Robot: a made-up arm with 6 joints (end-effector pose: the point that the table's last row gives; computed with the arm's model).
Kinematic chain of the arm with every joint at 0, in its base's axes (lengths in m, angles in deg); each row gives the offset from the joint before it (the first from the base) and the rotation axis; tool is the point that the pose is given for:
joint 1: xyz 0 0 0.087 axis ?
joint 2: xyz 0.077 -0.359 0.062 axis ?
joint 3: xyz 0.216 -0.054 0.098 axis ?
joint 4: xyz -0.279 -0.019 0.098 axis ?
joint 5: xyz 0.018 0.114 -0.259 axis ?
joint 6: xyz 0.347 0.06 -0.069 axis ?
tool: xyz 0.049 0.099 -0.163
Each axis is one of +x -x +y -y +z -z.
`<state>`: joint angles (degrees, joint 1 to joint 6).
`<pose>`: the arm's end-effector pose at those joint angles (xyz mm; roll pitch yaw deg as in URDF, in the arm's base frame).
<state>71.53 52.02 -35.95 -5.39 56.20 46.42</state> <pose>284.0 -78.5 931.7 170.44 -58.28 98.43</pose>
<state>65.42 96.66 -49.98 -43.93 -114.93 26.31</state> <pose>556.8 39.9 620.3 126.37 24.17 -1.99</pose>
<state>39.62 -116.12 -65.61 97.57 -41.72 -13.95</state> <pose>-15.8 282.1 781.7 -125.68 -39.17 179.64</pose>
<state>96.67 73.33 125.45 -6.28 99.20 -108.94</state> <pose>225.1 131.0 242.2 101.61 32.59 -31.93</pose>
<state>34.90 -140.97 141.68 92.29 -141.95 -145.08</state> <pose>176.1 -609.4 800.8 -75.50 -43.58 -103.78</pose>
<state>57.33 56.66 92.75 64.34 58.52 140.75</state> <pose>108.3 -361.8 177.5 -161.72 35.05 3.59</pose>
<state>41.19 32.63 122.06 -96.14 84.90 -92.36</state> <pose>372.8 -554.3 358.7 -118.49 60.16 -18.28</pose>
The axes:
joint 1: -x
joint 2: -y
joint 3: +x
joint 4: +y
joint 5: -z
joint 6: -x

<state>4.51 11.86 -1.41 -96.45 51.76 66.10</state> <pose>363.3 -599.8 748.4 48.67 -41.68 -105.40</pose>
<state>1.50 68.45 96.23 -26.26 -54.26 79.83</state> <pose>-216.5 -268.1 725.8 147.33 -51.45 -148.61</pose>
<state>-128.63 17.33 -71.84 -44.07 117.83 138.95</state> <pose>-50.8 288.1 -639.6 -155.16 56.56 -168.65</pose>
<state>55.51 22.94 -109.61 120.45 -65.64 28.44</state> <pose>-274.2 -657.7 37.5 -75.94 -5.55 -84.50</pose>
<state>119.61 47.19 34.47 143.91 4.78 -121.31</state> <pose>-406.9 -36.7 368.7 7.78 -13.95 -99.35</pose>
